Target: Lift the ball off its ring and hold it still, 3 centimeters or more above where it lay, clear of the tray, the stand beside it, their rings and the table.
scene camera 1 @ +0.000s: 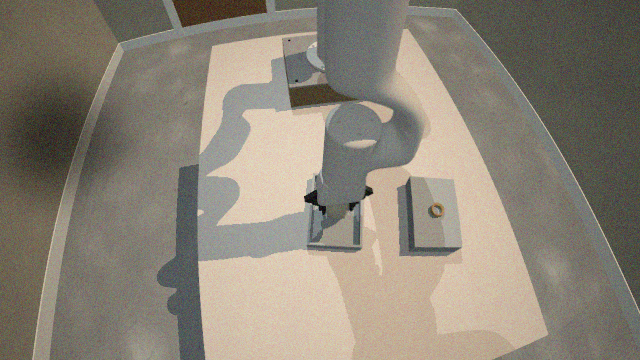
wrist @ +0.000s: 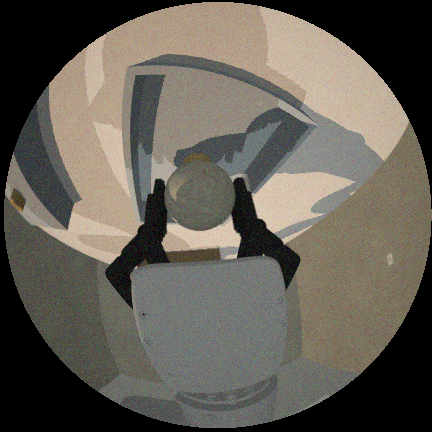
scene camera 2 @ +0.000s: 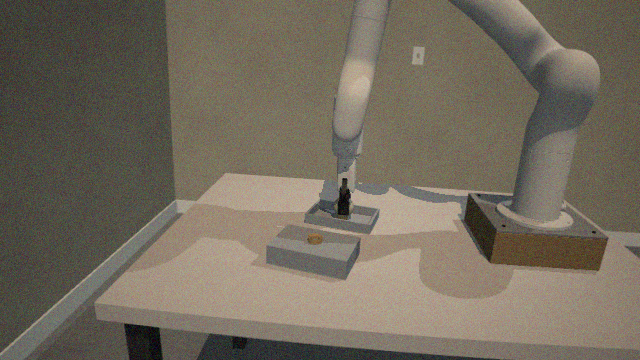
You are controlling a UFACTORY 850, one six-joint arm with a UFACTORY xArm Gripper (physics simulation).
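Observation:
The grey-green ball (scene camera 1: pixel 337 213) (scene camera 2: pixel 351 207) (wrist: pixel 200 197) is low over the tray (scene camera 1: pixel 334 246) (scene camera 2: pixel 340 225) (wrist: pixel 126 125). My gripper (scene camera 1: pixel 337 207) (scene camera 2: pixel 343 212) (wrist: pixel 198 186) is shut on the ball, with one black finger against each side of it in the wrist view. The ball's orange ring (scene camera 2: pixel 343 217) (wrist: pixel 196 157) shows just under the ball in scene camera 2 and partly behind it in the wrist view. The contact between ball and ring is hidden, so I cannot tell whether they touch. In scene camera 2 a finger covers most of the ball.
The grey stand (scene camera 1: pixel 432 235) (scene camera 2: pixel 306 257) (wrist: pixel 37 155) is beside the tray, with its own orange ring (scene camera 1: pixel 437 210) (scene camera 2: pixel 315 239) (wrist: pixel 18 200) on top. The arm's brown base box (scene camera 1: pixel 315 96) (scene camera 2: pixel 547 250) (wrist: pixel 195 255) stands at the other end of the table (scene camera 2: pixel 250 310).

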